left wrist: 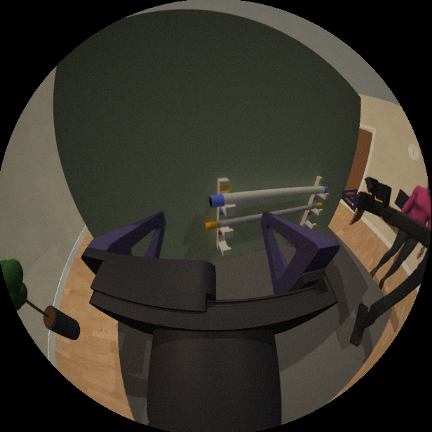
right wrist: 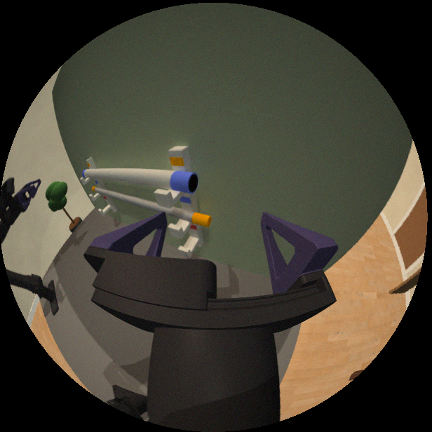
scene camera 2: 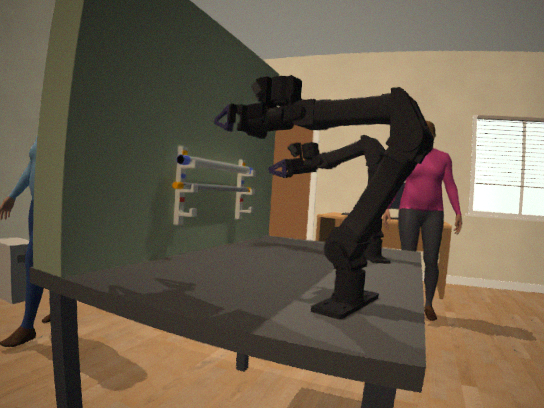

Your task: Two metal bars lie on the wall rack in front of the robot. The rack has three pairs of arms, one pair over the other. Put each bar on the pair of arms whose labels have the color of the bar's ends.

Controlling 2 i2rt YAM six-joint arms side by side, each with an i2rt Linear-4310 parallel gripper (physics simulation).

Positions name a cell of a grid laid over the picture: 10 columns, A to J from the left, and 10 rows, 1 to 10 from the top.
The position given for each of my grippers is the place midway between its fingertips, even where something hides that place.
In view: my left gripper (scene camera 2: E4), my right gripper (right wrist: E6), a blue-ended bar (right wrist: E5), a yellow-ended bar (right wrist: E6) and a green wall panel (right wrist: G3).
The blue-ended bar is seen too in the left wrist view (left wrist: E5). My left gripper also shows in the left wrist view (left wrist: E6). The green wall panel is seen too in the left wrist view (left wrist: D3).
